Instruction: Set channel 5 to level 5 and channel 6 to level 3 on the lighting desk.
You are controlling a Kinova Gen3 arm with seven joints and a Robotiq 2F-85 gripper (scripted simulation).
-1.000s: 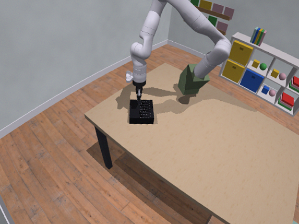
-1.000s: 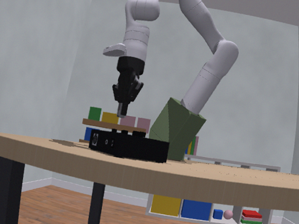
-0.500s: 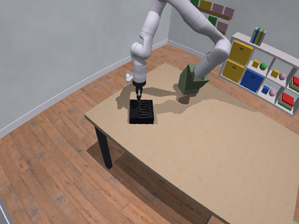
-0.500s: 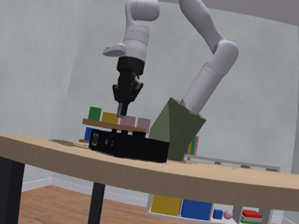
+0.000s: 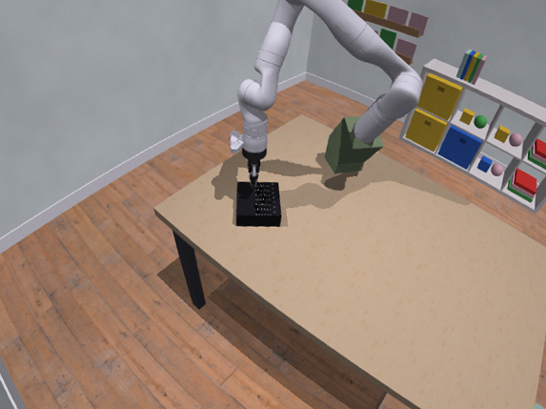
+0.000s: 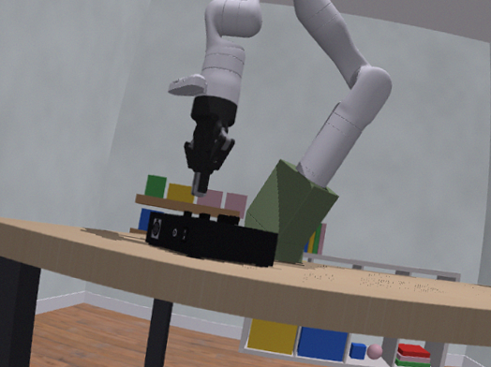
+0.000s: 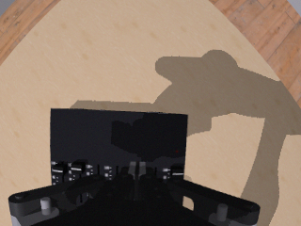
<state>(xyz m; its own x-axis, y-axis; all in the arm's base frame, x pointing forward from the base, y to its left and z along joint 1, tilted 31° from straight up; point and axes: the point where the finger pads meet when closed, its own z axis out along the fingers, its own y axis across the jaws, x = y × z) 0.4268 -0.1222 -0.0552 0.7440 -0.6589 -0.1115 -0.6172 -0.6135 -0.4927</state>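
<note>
The channel 5 fader is 1 cm behind my hand, 1 cm to the left of it and 5 cm below it. From my hand the other things lie so: channel 6 fader 3 cm behind, 5 cm below.
</note>
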